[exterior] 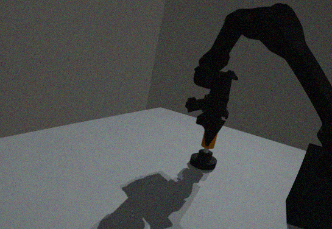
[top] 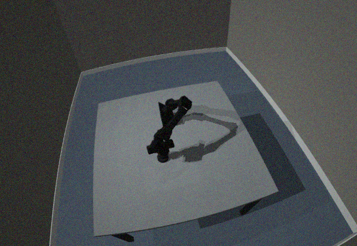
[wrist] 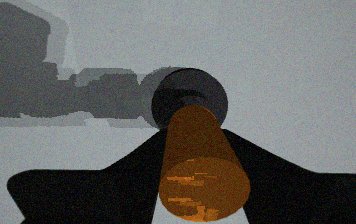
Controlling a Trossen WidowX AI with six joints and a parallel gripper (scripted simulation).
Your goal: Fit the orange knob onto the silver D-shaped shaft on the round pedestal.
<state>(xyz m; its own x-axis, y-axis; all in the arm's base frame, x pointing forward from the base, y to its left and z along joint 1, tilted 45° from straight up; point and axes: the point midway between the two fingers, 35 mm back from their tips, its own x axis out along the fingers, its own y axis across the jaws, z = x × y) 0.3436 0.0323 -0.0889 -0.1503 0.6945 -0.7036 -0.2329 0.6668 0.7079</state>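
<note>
Now: gripper tip 30 mm below the orange knob. Round my gripper tip: round dark pedestal 40 mm below.
</note>
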